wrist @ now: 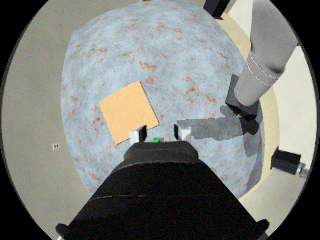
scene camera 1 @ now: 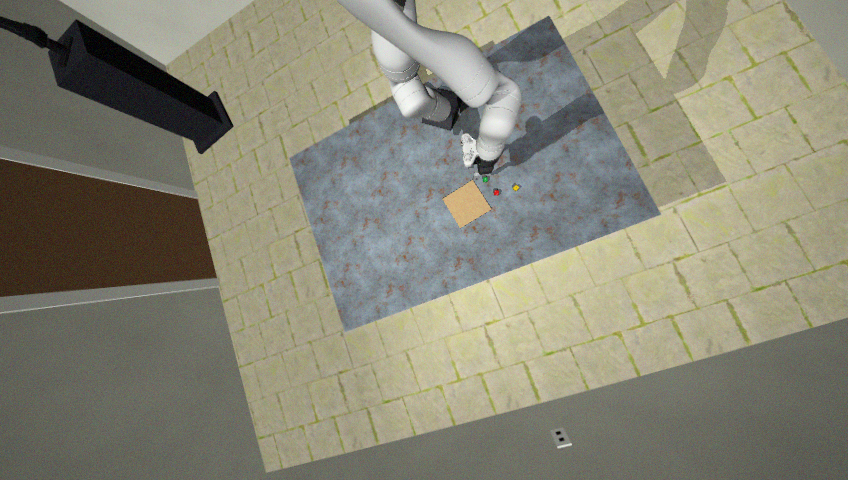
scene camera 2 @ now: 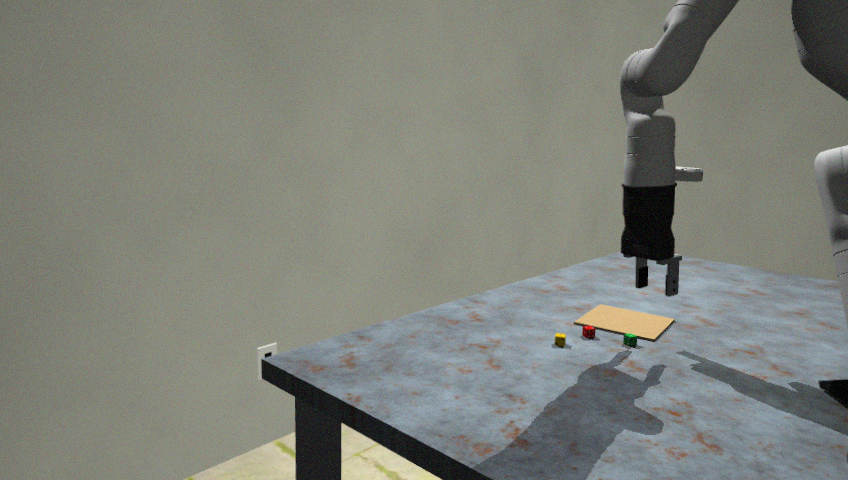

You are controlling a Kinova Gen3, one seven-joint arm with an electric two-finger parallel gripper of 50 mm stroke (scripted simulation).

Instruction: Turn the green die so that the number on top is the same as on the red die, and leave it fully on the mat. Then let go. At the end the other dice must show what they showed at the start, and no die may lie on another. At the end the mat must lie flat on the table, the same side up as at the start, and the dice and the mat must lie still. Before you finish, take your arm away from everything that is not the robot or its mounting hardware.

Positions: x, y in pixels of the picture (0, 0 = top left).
Scene:
tan mat: wrist 128, 109; scene camera 1; scene camera 2
same spot on tan mat: [scene camera 1: 467, 203] = [scene camera 2: 623, 320]

